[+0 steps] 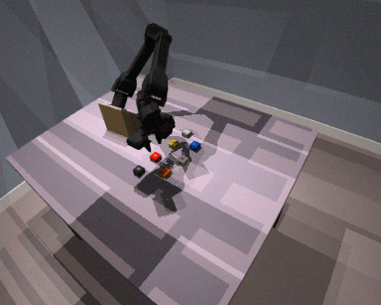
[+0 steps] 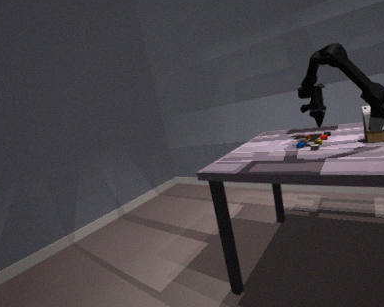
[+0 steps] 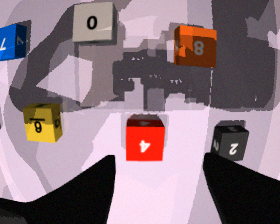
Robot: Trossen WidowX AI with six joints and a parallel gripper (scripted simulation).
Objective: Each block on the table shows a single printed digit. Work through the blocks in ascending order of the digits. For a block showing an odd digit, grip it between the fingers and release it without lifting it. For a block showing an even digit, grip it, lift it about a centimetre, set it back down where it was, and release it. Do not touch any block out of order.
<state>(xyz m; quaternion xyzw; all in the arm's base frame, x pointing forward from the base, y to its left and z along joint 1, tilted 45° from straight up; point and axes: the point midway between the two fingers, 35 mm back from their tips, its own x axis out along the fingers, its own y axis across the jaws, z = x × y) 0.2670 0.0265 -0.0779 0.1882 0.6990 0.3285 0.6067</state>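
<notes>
My gripper tip is now 6 cm above the red block and 1 cm past it. Round my gripper tip: orange block: 7 cm ahead, 6 cm below, 3 cm to the right; then white block: 8 cm ahead, 6 cm to the left, 6 cm below; then black block: 8 cm to the right, 6 cm below, 1 cm behind.
</notes>
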